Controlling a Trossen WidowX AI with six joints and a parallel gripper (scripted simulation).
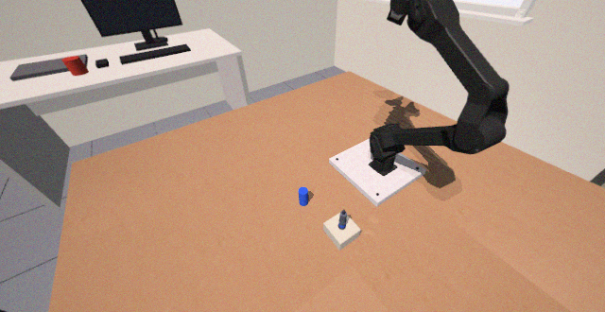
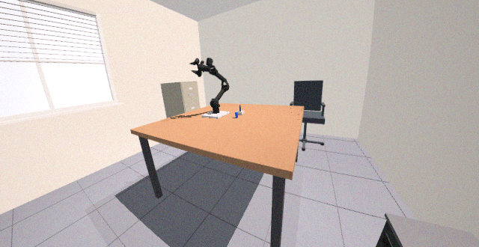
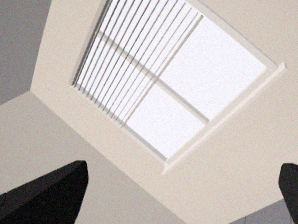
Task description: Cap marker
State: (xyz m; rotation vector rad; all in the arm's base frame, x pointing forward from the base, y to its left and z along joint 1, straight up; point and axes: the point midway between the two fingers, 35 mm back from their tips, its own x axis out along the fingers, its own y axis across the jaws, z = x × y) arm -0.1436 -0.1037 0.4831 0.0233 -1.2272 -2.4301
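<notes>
Right now my gripper tip is 480 mm above the blue cap, 450 mm short of it and 70 mm to the right of it. Also, from my gripper tip: holder block: 490 mm below, 430 mm ahead, 210 mm to the left.
</notes>
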